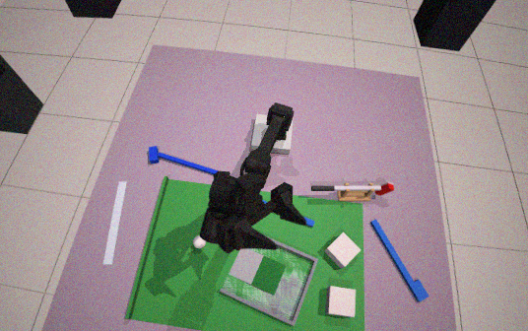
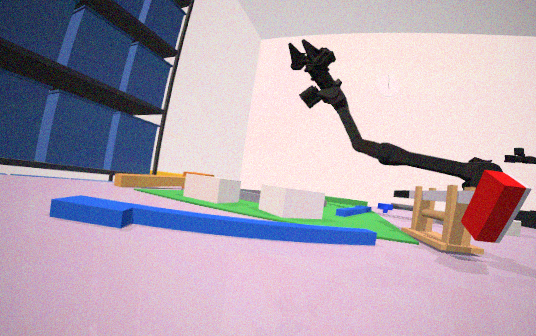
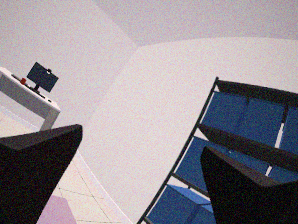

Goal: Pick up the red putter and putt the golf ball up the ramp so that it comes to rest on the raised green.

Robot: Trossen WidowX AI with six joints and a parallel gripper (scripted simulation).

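Right now the red putter is 300 mm behind my gripper tip, 270 mm to the left of it and 440 mm below it. The rest, counted from my gripper tip: wooden stand (300 mm behind, 290 mm to the left, 460 mm below); white golf ball (80 mm behind, 250 mm to the right, 470 mm below); white bar (130 mm behind, 560 mm to the right, 500 mm below).
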